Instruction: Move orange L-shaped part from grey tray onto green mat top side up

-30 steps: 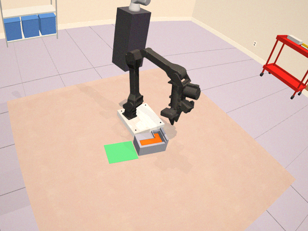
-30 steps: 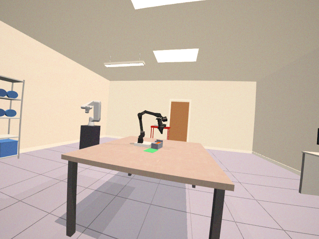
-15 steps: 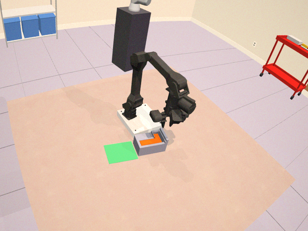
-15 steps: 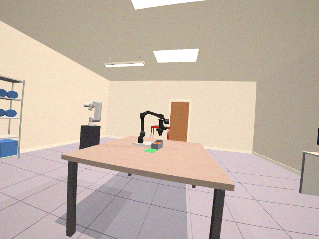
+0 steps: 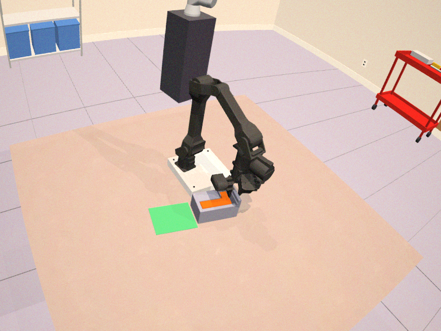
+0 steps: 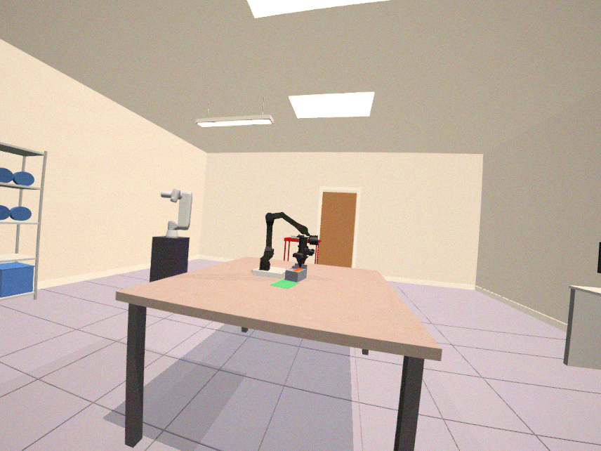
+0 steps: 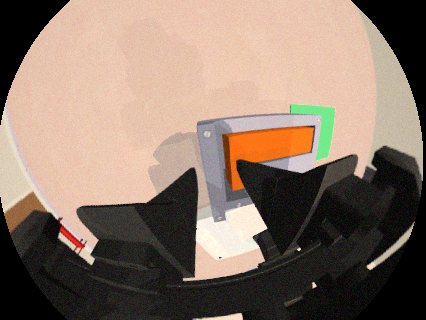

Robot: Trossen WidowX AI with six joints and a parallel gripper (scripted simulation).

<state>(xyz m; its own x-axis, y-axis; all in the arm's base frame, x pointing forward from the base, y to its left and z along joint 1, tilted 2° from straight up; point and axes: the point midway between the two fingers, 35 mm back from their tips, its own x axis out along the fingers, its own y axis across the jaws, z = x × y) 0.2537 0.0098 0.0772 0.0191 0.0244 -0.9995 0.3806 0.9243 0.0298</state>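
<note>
The orange L-shaped part is 3 cm behind my gripper tip, 5 cm to the right of it and 2 cm below it. The rest, counted from my gripper tip: green mat: 9 cm behind, 20 cm to the right, 9 cm below.
</note>
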